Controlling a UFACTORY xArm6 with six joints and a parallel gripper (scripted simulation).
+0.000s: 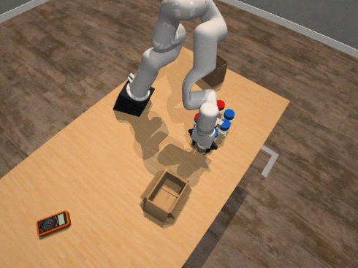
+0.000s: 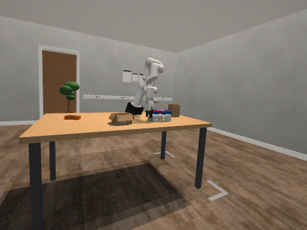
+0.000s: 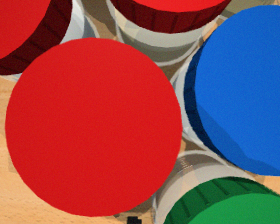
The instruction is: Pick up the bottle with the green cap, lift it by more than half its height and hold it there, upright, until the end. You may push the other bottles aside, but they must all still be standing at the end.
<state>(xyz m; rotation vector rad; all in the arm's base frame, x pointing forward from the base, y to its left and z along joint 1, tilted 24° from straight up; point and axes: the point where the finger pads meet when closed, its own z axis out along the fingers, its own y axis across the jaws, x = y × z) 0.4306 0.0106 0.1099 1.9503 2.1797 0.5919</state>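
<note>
Right now the blue-capped bottle is 70 mm to the left of my hand and 10 mm below it. From my hand the other things lie so: orange multimeter 170 mm behind, 700 mm to the right, 40 mm below; brown box 320 mm behind, 440 mm to the left; red-capped bottle 60 mm behind, 50 mm to the left, 10 mm below.
</note>
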